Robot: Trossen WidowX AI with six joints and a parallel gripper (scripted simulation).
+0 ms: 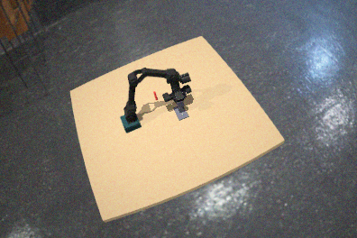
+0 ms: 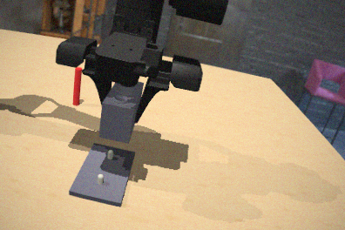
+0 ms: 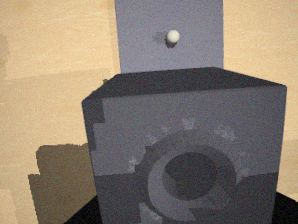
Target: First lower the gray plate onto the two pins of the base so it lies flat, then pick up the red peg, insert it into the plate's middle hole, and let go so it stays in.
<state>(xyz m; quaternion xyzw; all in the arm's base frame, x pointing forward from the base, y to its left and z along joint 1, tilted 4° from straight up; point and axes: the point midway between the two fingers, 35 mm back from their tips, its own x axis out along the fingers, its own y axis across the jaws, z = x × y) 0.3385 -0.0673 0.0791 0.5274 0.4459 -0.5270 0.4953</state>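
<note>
Now: the base 10 mm behind my gripper tip, 30 mm to the right of it and 70 mm below it. Also, from my gripper tip: red peg 100 mm behind, 180 mm to the left, 40 mm below; gray plate 30 mm above.
</note>
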